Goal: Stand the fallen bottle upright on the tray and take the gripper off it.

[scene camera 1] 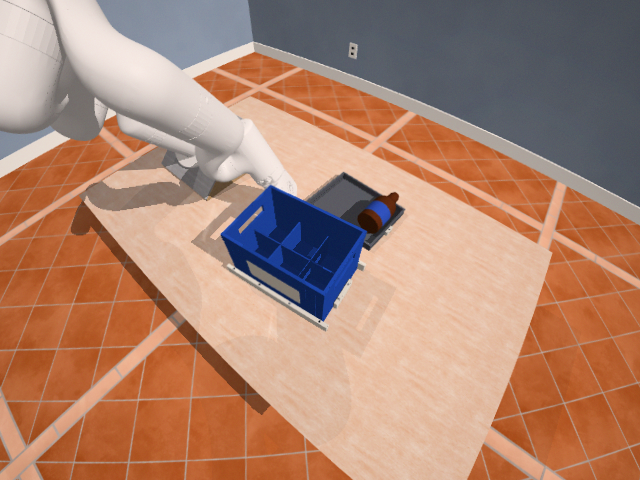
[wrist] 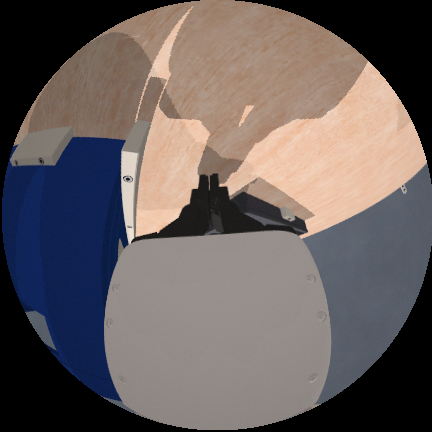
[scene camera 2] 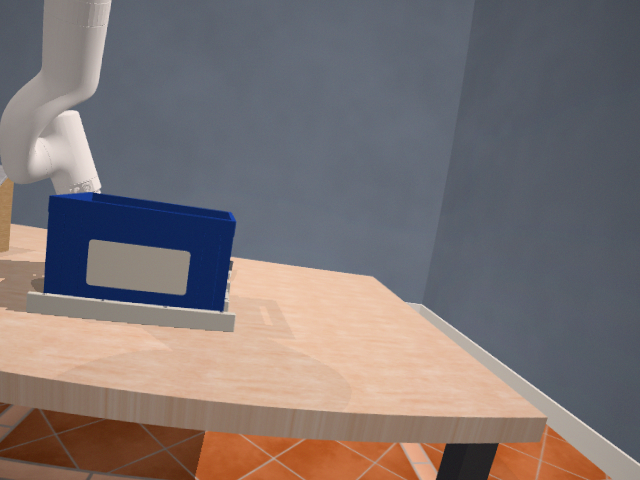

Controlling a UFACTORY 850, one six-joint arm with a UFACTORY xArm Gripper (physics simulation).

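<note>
The brown bottle with a blue band (scene camera 1: 378, 211) lies on its side at the right end of the dark grey tray (scene camera 1: 343, 176) (wrist: 267, 211) in scene camera 1. Its base faces that camera and its neck reaches over the tray's far right rim. The bottle does not show in the wrist view. My gripper (wrist: 209, 187) is shut with nothing between its black fingertips, low over the table beside the tray and apart from the bottle. In scene cameras 1 and 2 the fingers are hidden behind the blue crate (scene camera 1: 312, 299) (scene camera 2: 139, 222) (wrist: 75, 225).
The crate, with inner dividers, stands close in front of the tray and beside my gripper. Pale rails (scene camera 1: 279, 298) (scene camera 2: 129, 313) (wrist: 129, 192) edge the crate's base. The arm's grey wedge mount (scene camera 1: 191, 178) stands at the left of the wooden table (scene camera 1: 439, 310) (scene camera 2: 320, 361).
</note>
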